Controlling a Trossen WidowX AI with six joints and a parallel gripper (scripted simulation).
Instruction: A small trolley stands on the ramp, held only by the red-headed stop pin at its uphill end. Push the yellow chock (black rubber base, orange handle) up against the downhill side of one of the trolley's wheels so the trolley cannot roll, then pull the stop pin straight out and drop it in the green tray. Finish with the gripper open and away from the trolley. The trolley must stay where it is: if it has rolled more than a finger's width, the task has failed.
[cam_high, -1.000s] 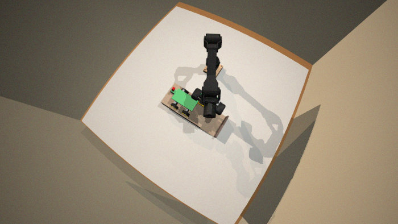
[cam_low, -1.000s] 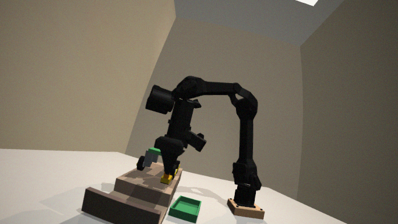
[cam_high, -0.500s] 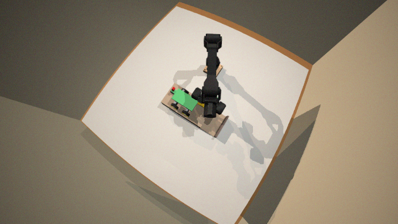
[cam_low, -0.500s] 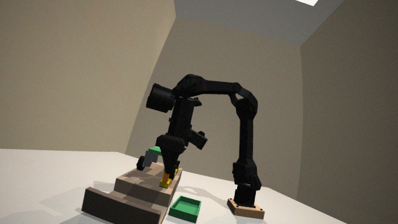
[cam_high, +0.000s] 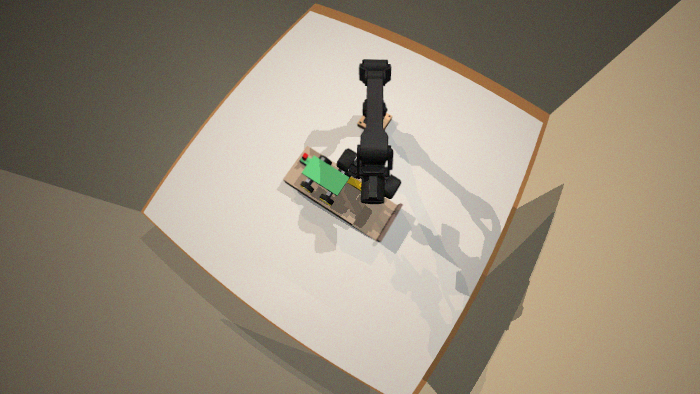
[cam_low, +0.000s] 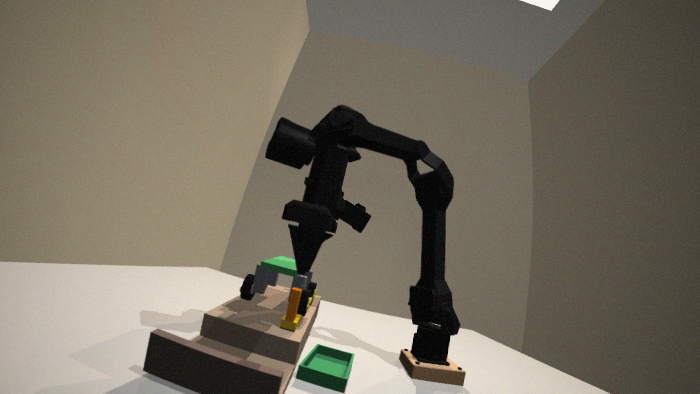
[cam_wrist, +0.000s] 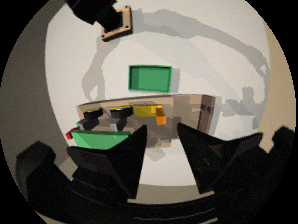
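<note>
My gripper tip is 3 cm short of the red-headed stop pin, 22 cm to the left of it and 2 cm above it. From my gripper tip the other things lie so: brown ramp: 5 cm ahead, 12 cm to the right, 10 cm below; yellow chock: 3 cm to the right, 7 cm below; trolley: 5 cm ahead, 12 cm to the right, 4 cm below.
</note>
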